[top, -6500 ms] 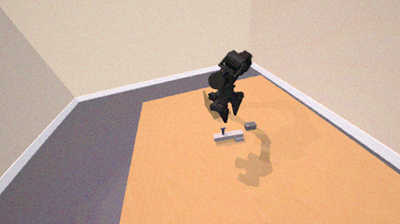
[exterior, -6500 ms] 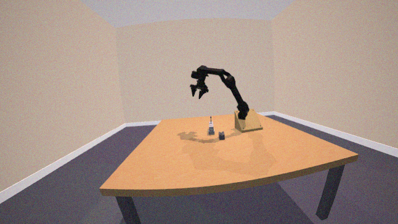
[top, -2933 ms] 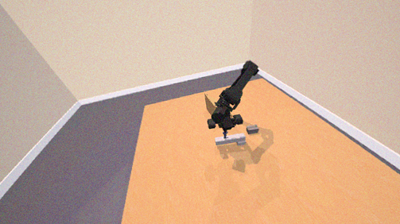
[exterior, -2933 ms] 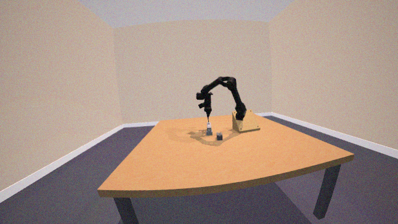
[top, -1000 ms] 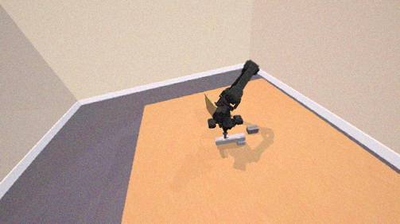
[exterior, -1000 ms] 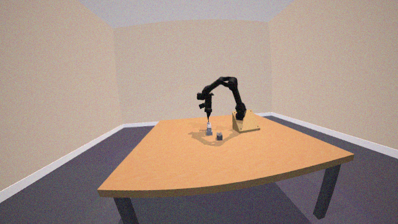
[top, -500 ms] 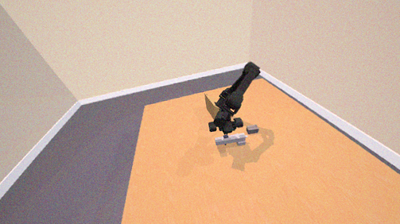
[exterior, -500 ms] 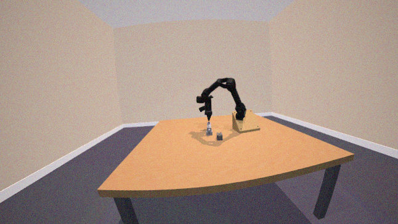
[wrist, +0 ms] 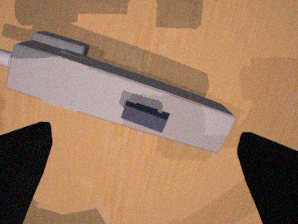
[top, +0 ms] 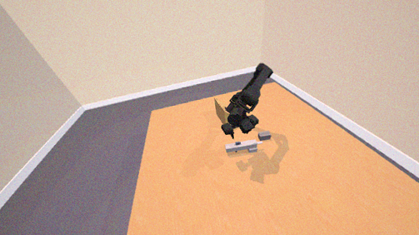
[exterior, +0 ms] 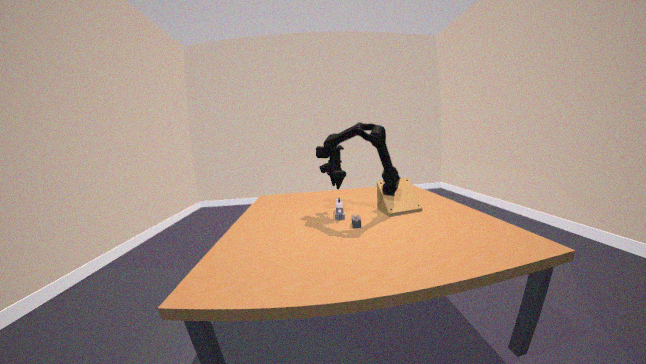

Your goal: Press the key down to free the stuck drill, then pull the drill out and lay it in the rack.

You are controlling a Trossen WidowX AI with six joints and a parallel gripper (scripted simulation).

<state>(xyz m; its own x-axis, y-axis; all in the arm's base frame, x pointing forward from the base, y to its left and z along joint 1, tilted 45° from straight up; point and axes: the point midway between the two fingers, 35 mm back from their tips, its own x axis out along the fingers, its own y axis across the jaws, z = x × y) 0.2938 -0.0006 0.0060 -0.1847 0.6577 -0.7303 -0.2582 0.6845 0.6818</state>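
Now: the drill 1 cm behind my gripper tip, 7 cm to the left of it and 10 cm below it. From my gripper tip the other things lie so: blue key (1 cm behind, 1 cm to the right, 10 cm below); then grey holder block (1 cm behind, 1 cm to the left, 11 cm below); then dark grey rack (9 cm behind, 18 cm to the left, 13 cm below).
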